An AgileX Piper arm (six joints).
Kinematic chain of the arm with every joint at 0, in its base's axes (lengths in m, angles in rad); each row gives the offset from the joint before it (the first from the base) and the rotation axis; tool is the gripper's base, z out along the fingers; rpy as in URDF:
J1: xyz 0 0 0.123 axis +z
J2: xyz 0 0 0 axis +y
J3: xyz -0.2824 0 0.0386 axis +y
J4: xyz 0.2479 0 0.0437 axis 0.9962 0 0.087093
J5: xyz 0 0 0 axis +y
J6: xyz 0.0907 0 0.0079 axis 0.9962 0 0.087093
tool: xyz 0 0 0 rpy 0 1.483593 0
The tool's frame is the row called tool.
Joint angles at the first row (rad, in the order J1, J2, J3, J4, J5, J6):
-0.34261, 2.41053, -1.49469, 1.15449, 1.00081, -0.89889
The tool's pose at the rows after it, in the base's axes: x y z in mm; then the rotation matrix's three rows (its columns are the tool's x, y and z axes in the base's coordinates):
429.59, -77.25, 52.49; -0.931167, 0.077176, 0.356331; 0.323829, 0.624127, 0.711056; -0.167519, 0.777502, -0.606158
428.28, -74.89, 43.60; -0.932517, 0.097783, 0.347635; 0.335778, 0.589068, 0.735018; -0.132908, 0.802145, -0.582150
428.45, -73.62, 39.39; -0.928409, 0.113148, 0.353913; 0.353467, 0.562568, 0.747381; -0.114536, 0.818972, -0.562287
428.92, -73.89, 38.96; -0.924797, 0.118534, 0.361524; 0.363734, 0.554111, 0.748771; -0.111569, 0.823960, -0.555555
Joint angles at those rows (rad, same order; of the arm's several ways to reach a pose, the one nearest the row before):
-0.34339, 2.42351, -1.49636, 1.17162, 1.02919, -0.89901
-0.34340, 2.44978, -1.49636, 1.19824, 1.05266, -0.89900
-0.34340, 2.46406, -1.49632, 1.22648, 1.06382, -0.89902
-0.34447, 2.46656, -1.49635, 1.23873, 1.06472, -0.89900

